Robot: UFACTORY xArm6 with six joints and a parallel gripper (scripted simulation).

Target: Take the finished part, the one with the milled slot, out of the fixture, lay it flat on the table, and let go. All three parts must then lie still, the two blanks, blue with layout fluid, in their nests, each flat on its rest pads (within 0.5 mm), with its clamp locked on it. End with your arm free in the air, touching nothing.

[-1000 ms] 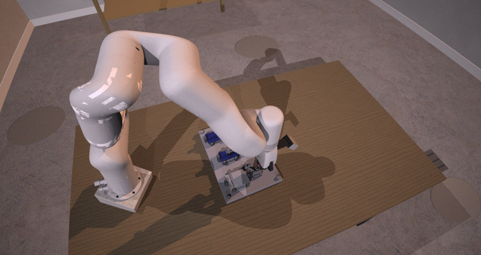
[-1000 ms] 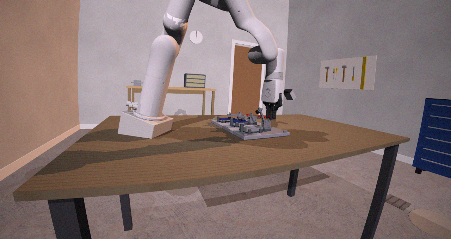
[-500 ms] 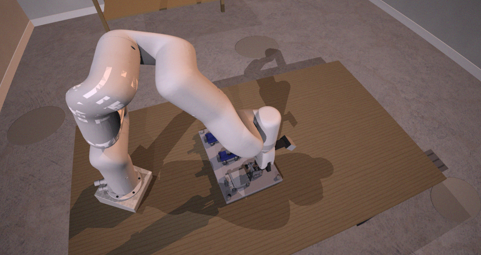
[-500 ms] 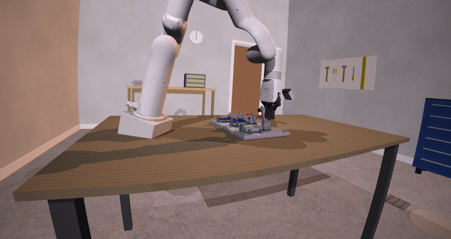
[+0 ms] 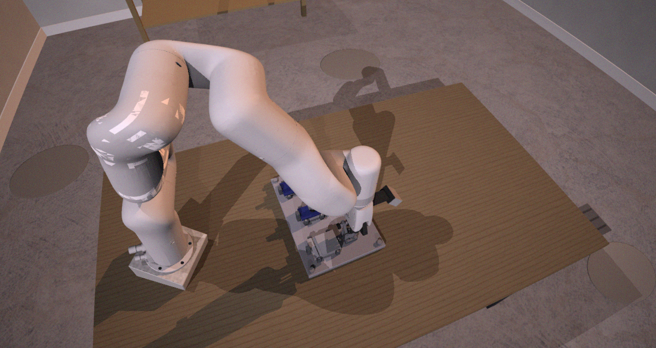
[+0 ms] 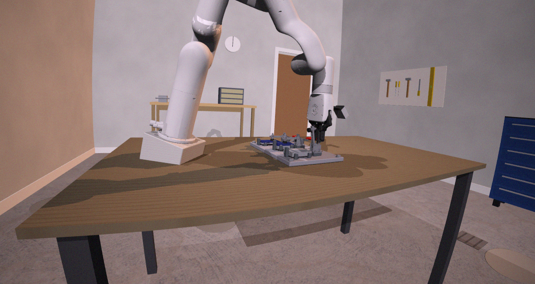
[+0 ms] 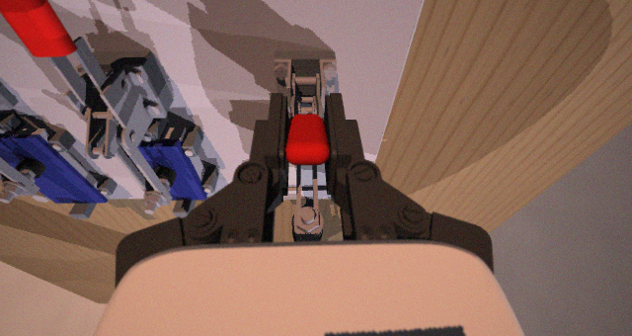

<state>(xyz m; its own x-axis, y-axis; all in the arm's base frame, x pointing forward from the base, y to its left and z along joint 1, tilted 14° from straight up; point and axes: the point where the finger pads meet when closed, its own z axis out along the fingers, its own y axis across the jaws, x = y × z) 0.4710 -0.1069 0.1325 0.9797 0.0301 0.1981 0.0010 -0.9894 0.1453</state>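
My hand is 10 cm past the grey finished part and 6 cm above it. From my hand the other things lie so: blue blank: 9 cm behind, 22 cm to the left, 6 cm below; grey fixture plate: 4 cm behind, 11 cm to the left, 8 cm below.
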